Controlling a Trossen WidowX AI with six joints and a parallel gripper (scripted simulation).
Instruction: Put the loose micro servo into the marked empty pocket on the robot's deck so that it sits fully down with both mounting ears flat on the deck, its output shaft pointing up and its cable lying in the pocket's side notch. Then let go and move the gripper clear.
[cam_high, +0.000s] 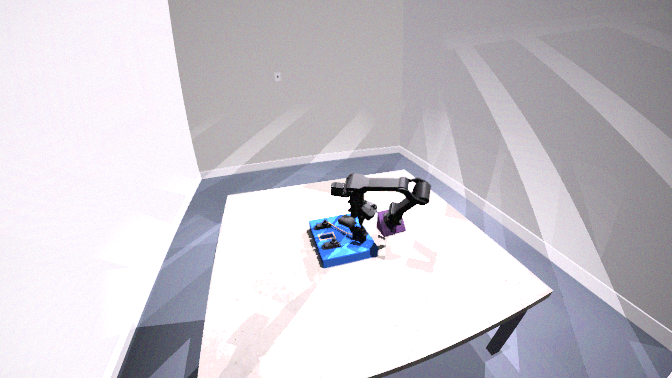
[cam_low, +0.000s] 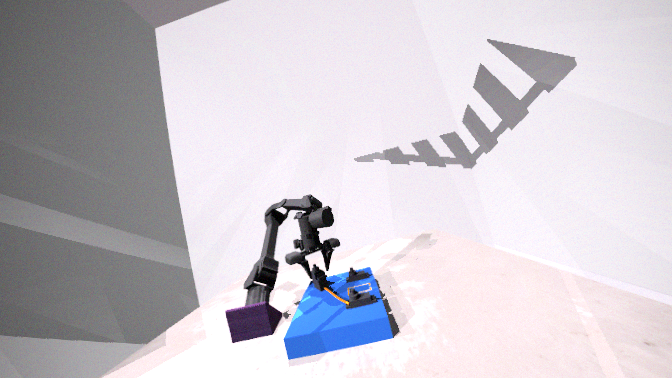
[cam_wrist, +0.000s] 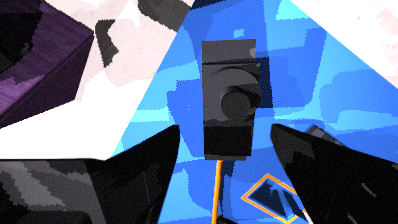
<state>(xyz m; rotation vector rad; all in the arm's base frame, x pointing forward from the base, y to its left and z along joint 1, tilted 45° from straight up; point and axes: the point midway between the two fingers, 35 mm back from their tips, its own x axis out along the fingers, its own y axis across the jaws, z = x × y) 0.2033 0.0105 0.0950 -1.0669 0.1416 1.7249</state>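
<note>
Now: the blue deck 10 mm ahead of my gripper tip, 60 mm to the right of it and 70 mm below it.
</note>
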